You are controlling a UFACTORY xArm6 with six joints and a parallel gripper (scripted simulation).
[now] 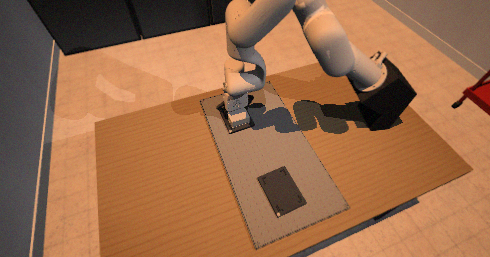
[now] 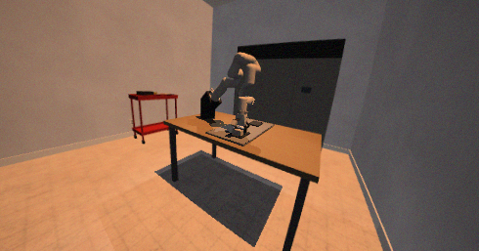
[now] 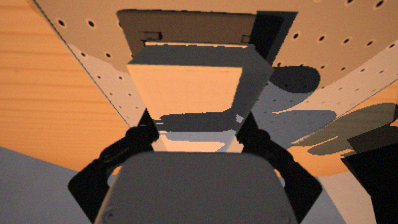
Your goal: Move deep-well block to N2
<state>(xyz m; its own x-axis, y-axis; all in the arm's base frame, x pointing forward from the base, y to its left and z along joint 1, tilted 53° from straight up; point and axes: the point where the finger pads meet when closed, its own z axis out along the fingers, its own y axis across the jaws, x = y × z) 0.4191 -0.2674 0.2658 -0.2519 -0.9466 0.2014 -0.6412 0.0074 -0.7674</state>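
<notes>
My gripper is now right at the white deep-well block.
</notes>
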